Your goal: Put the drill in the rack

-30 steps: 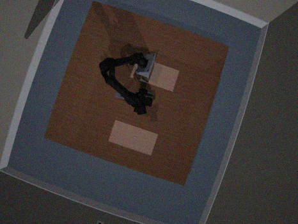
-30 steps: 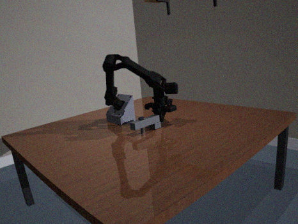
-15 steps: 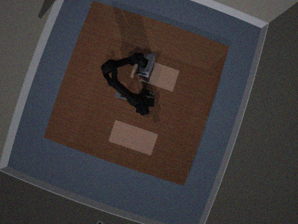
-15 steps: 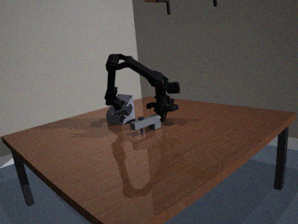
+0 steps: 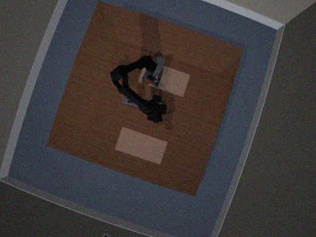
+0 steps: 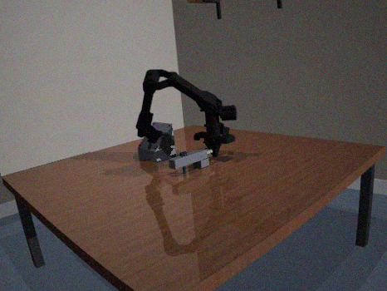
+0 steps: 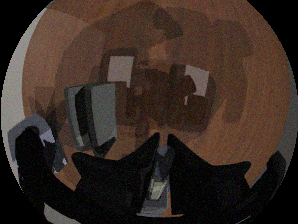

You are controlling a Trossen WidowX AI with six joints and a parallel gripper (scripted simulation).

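Now: the drill 1 cm ahead of my gripper tip, 5 cm to the right of it and 3 cm above it. From my gripper tip the other things lie so: dark key (2 cm ahead, 19 cm to the right, 4 cm above); grey rack (8 cm behind).
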